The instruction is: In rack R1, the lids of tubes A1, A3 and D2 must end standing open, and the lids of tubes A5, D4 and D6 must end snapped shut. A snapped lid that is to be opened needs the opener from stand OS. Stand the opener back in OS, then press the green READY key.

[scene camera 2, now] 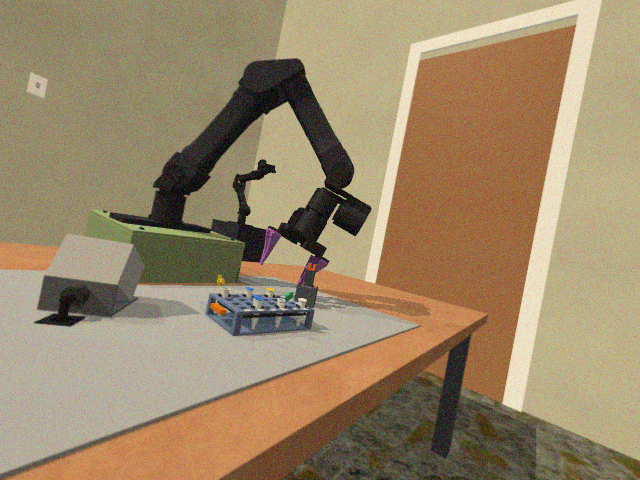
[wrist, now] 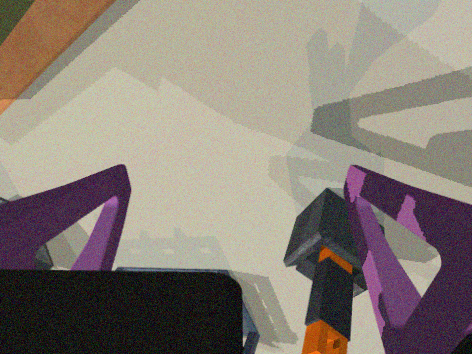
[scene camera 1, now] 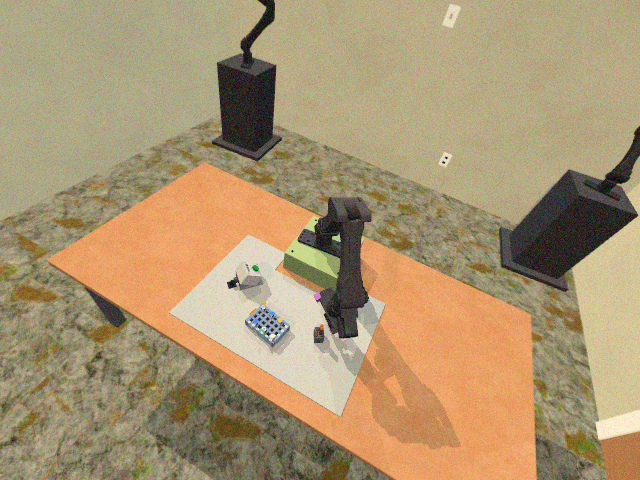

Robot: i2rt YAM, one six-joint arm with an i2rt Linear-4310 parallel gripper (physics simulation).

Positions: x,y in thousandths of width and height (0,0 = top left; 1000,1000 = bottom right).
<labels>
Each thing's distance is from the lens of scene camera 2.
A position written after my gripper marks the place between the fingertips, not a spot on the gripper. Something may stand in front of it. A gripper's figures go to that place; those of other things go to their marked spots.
my gripper (scene camera 2: 438,574): 64 cm
grey device with green button (scene camera 2: 141,576): 42 cm
mat (scene camera 2: 120,805): 28 cm
The marked spots on the grey device with green button and the mat are 17 cm apart.
</labels>
